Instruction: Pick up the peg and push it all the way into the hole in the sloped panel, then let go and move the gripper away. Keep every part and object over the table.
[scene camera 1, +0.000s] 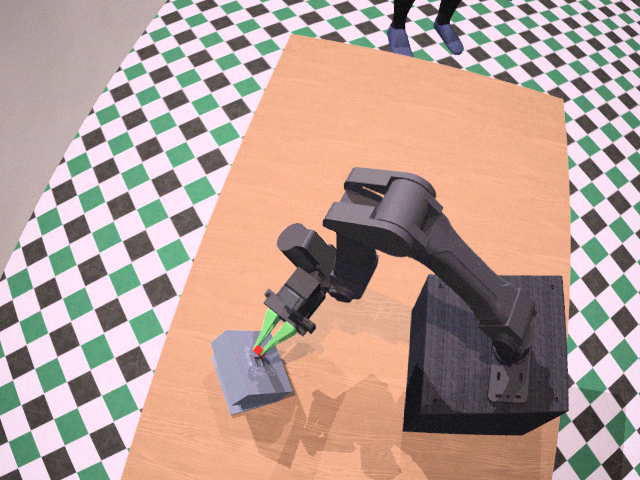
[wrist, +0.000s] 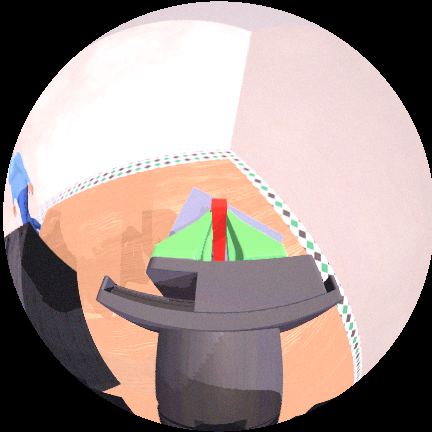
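Seen in the pictures: gripper, fingertip midpoint: (scene camera 1: 257, 352) (wrist: 218, 215); arm's base, origin of the base link: (scene camera 1: 511, 349).
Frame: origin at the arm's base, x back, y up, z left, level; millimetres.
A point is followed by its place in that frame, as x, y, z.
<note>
The red peg (scene camera 1: 258, 350) @[-430, -45, 60] (wrist: 219, 230) @[-430, -68, 48] is held between the green fingertips of my gripper (scene camera 1: 262, 349) @[-434, -62, 60] (wrist: 218, 215) @[-434, -62, 60], which is shut on it. The grey-blue block with the sloped panel (scene camera 1: 236, 364) @[-469, -86, 83] (wrist: 188, 210) @[-422, -104, 113] stands on the table at the lower left in the scene view. The square hole (scene camera 1: 260, 361) @[-434, -130, 54] shows in the panel right beside the peg's visible end. The peg and fingertips are over the panel, close to the hole. The peg's far end is hidden in the scene view, and the hole is hidden in the wrist view. I cannot tell whether the peg touches the panel.
The arm reaches from its dark base box (scene camera 1: 454, 361) @[-98, -20, 30] at the lower right across the wooden table (scene camera 1: 403, 113) @[-233, -201, -679] (wrist: 105, 225) @[-242, -201, 227]. The table's left edge runs close to the block. A person's feet (scene camera 1: 399, 41) show beyond the far table edge.
</note>
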